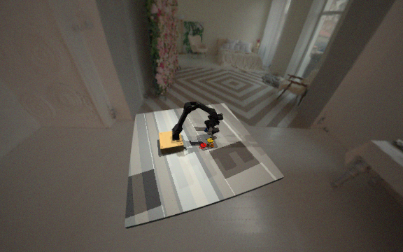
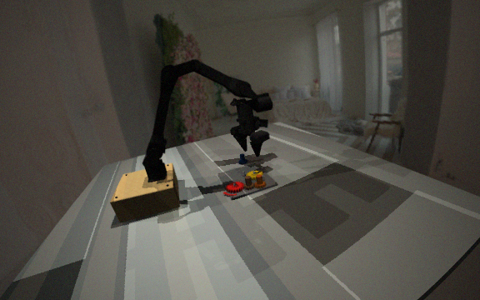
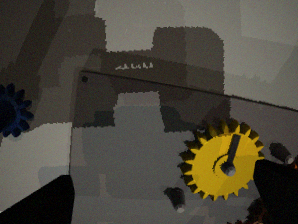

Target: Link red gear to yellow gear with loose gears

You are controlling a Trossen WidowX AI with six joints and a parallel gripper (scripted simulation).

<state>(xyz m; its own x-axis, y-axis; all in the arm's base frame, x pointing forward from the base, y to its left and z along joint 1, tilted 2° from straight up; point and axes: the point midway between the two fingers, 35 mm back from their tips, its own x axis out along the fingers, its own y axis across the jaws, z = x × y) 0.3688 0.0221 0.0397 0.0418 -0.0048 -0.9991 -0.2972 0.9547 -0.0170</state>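
Now: the blue gear 2 cm behind my gripper tip, 11 cm to the left of it and 6 cm below it. Also, from my gripper tip: red gear: 10 cm behind, 11 cm to the right, 6 cm below; orange gear: 2 cm behind, 13 cm to the right, 5 cm below; yellow gear: 1 cm behind, 6 cm to the right, 6 cm below.
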